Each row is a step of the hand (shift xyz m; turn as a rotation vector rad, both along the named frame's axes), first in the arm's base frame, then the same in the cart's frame.
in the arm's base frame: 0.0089 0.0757 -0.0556 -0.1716 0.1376 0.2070
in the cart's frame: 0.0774 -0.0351 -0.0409 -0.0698 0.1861 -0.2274
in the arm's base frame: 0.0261 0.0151 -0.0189 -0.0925 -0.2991 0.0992
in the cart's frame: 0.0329 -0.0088 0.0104 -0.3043 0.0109 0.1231
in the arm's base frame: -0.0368 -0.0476 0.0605 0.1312 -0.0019 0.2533
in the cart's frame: -0.0758 0.0392 0.0013 0.0017 0.2705 0.0905
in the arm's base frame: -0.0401 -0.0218 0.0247 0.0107 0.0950 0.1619
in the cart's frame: -0.0481 0.0098 -0.0168 0.0257 0.1762 -0.0605
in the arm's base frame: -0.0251 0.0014 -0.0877 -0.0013 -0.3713 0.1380
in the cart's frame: 0.0125 -0.0889 -0.0165 -0.3122 0.0537 0.2378
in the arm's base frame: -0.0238 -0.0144 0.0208 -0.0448 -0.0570 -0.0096
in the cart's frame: -0.0315 0.0113 -0.0092 -0.0660 -0.0313 0.0041
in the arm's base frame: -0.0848 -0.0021 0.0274 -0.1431 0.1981 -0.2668
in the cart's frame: -0.0623 0.0062 -0.0635 0.1372 -0.2453 -0.2278
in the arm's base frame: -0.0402 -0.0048 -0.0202 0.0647 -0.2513 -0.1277
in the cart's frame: -0.0221 -0.0294 -0.0264 -0.1029 -0.1589 0.2186
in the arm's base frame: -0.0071 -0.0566 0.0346 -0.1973 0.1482 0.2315
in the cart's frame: -0.0560 0.0195 0.0305 -0.0855 0.2057 -0.2546
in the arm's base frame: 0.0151 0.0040 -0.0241 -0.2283 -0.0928 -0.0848
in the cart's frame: 0.0196 -0.0186 0.0096 -0.1820 -0.1523 -0.1077
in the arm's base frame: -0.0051 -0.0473 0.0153 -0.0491 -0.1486 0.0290
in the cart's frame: -0.0421 0.0035 0.0267 -0.1469 -0.0146 0.0596
